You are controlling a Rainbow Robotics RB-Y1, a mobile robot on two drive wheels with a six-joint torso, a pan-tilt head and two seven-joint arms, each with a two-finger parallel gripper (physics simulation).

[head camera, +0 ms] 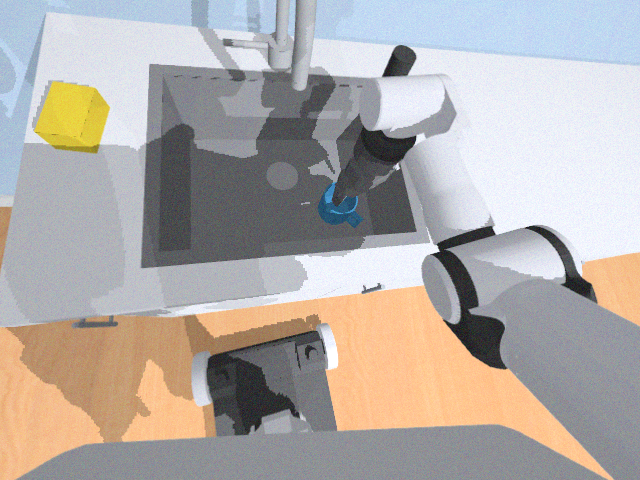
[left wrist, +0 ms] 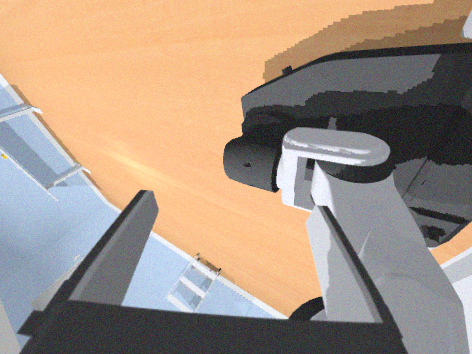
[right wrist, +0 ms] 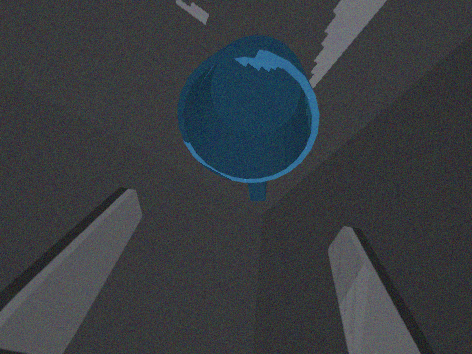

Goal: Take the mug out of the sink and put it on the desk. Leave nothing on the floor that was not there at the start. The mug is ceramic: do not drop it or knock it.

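Places are measured from the robot's base along level axes (x ahead, y left, z up), in centimetres.
Pixels of known places: left gripper, fingertip midpoint: [left wrist: 234,207]; right gripper, fingertip midpoint: [head camera: 353,193] [right wrist: 235,220]; robot's base at its link origin: [head camera: 268,357].
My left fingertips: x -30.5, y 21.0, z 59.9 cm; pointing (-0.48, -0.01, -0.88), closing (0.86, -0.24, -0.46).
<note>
For each thing: its top centre in the pictures, then the offset to it from my left fingertips. Level surfaces: height alone.
- blue mug at its top centre: [right wrist: 248,152] [head camera: 345,202] dx +71.4, dy -46.6, dz +19.2 cm
- white worktop at its surface level: dz +31.3 cm
- yellow box at its top centre: [head camera: 66,108] dx +87.1, dy +3.3, dz +35.7 cm
- wooden floor at its surface level: dz -59.7 cm
The blue mug [head camera: 330,214] [right wrist: 250,110] stands in the grey sink [head camera: 153,206], right of the drain, with its handle toward the sink's front right. My right gripper [head camera: 338,200] [right wrist: 235,220] is open and empty, reaching down into the sink over the mug. In the right wrist view the mug's open rim lies beyond the two fingertips, and its handle points toward the gap between them. In the head camera the dark gripper hides part of the mug's rim. My left gripper [left wrist: 234,207] is open and empty above the floor, away from the sink.
The white worktop [head camera: 542,155] surrounds the sink. A yellow box [head camera: 72,116] stands on it at the left. A faucet [head camera: 302,46] rises behind the sink. Drawer handles [head camera: 94,324] [head camera: 372,288] stick out at the front. My wheeled base [head camera: 258,382] stands on the wooden floor [head camera: 382,372].
</note>
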